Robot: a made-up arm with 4 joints.
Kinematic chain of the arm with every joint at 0, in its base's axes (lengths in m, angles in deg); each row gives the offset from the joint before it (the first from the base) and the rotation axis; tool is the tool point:
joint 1: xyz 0 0 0.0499 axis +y
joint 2: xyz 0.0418 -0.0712 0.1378 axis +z
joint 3: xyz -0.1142 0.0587 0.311 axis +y
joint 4: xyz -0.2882 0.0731 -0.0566 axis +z
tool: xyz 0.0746 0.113 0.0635
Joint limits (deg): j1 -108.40..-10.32 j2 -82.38..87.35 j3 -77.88..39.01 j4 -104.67..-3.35
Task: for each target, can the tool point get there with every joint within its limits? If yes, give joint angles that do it. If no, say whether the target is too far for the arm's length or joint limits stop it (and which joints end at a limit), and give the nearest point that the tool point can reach.
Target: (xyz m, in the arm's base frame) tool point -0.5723 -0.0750 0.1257
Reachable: yes | joints -52.37 35.47 15.45 -31.54
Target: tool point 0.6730 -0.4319 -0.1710
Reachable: no: joint limits stop it (at a limit: joint 1, joint 2, joint 4) | nearest point -0.1707 -0.2268 -0.2239 | short by 0.870 m
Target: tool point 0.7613 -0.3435 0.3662
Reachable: no: joint limits stop it (at a limit: joint 1, joint 2, joint 3, joint 4) | nearest point 0.2096 0.1236 0.3399 | short by 0.723 m
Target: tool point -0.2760 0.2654 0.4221
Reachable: yes | joints -51.40 -68.13 -2.63 -27.90
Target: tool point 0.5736 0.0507 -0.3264
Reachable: no: joint limits stop it (at a limit: joint 1, joint 4) | nearest point -0.1584 -0.0112 -0.2594 | short by 0.738 m
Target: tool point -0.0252 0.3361 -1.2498
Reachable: no: too far | nearest point -0.3154 0.0516 -0.4136 | short by 0.930 m
